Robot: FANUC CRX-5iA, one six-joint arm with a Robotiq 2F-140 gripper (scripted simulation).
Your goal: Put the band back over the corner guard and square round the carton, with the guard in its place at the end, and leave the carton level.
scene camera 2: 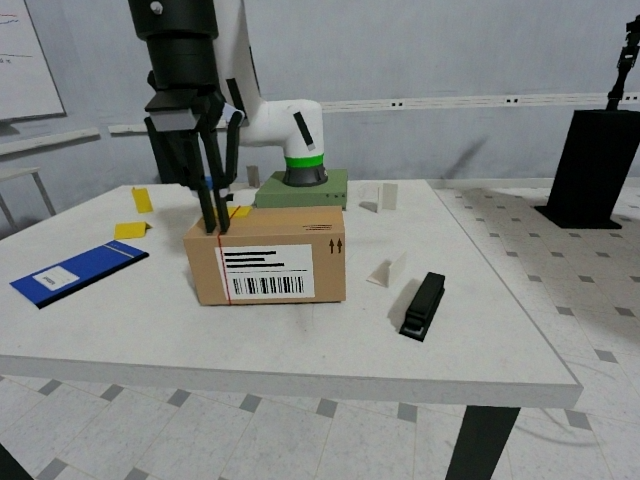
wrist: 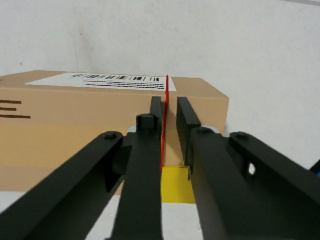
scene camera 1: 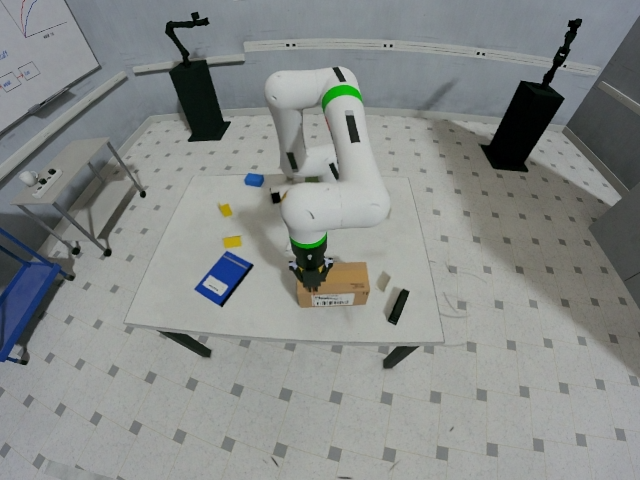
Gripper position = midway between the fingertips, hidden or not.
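The gripper (scene camera 2: 219, 228), (wrist: 168, 111) shares the scene with a brown carton (scene camera 2: 297, 254), (wrist: 57, 113), (scene camera 1: 347, 284). A yellow corner guard (wrist: 175, 188) is visible too, and so is a white guard (scene camera 2: 387, 273).
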